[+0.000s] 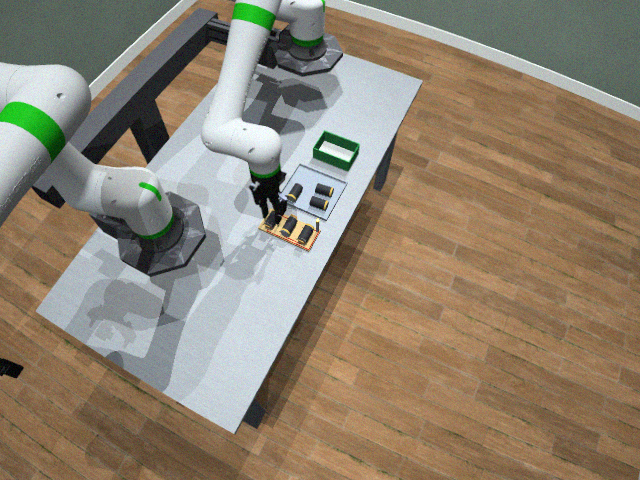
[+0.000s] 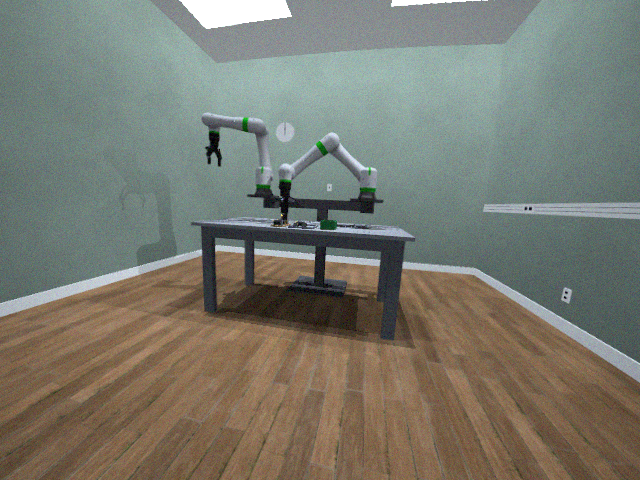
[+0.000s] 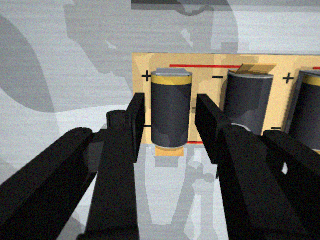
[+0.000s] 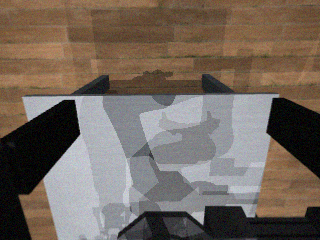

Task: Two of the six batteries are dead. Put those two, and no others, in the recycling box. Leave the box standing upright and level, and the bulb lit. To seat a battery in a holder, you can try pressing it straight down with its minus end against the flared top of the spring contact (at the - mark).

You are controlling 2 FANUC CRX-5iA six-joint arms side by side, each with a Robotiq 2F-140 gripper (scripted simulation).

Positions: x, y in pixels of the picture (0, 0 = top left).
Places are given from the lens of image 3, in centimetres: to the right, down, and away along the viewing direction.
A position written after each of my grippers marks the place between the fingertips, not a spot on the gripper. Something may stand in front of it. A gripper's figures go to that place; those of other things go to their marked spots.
my left gripper [image 3: 170, 108]: 1, -1, 17
battery [image 3: 247, 95]: 7, -2, 15
